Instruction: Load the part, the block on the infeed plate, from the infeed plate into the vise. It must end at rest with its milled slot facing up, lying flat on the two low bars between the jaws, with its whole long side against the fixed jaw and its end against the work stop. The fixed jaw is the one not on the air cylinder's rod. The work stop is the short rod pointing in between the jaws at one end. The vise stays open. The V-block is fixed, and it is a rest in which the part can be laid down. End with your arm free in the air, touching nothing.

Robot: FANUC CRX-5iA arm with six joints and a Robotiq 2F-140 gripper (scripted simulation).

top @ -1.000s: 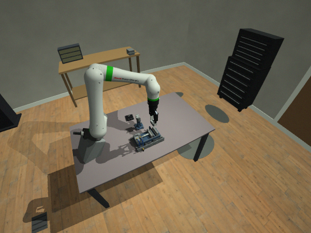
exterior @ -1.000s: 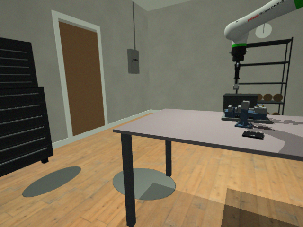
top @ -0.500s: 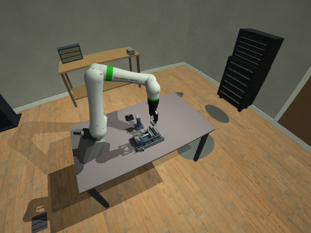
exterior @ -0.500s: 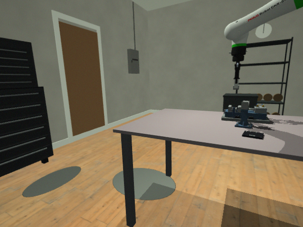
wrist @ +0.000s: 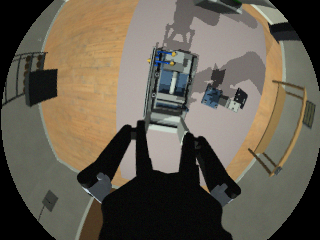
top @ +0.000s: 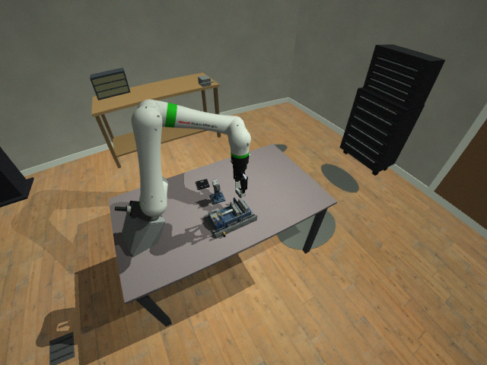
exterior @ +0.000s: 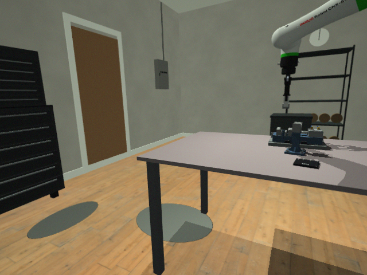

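My hand is 7 cm past the vise, 2 cm to the right of it and 22 cm above it. The rest, counted from my hand: air cylinder 16 cm behind, 1 cm to the left, 18 cm below; then part 2 cm below; then black infeed plate 13 cm behind, 41 cm to the left, 26 cm below.
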